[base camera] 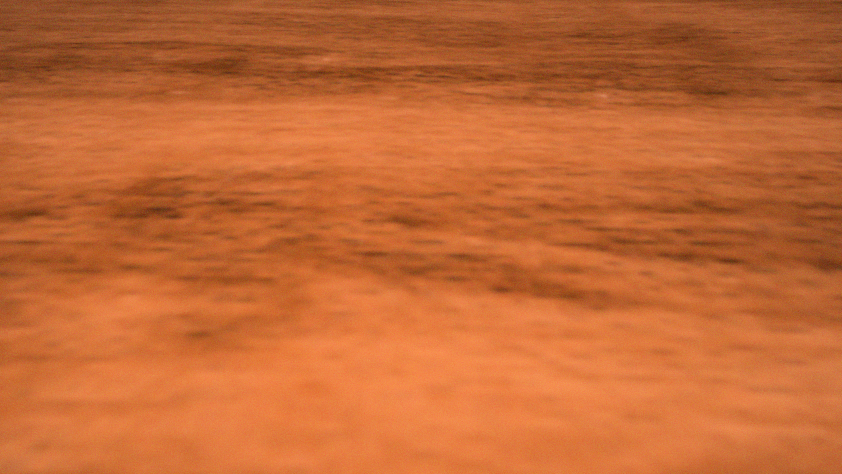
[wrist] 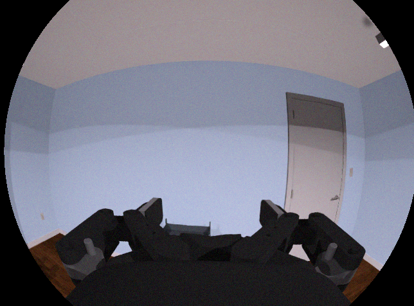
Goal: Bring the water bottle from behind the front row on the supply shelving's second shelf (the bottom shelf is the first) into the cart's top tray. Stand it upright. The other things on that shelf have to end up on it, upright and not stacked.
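My gripper (wrist: 210, 210) is open in the wrist view, with nothing between its fingertips. It faces a pale blue wall. Beyond and below the left finger, a low grey-blue tray-like thing (wrist: 189, 229) with a short post at each visible end shows in part. It may be the cart's top, but too little shows to tell. The gripper's own body hides what is below it. The water bottle and the supply shelving do not show in either view.
The base camera looks at brown wooden floor (base camera: 412, 365) close up. In the wrist view, a blue wall (wrist: 165, 165) stands ahead, with a closed door (wrist: 317, 165) on the right. Wooden floor (wrist: 52, 260) shows at the lower left.
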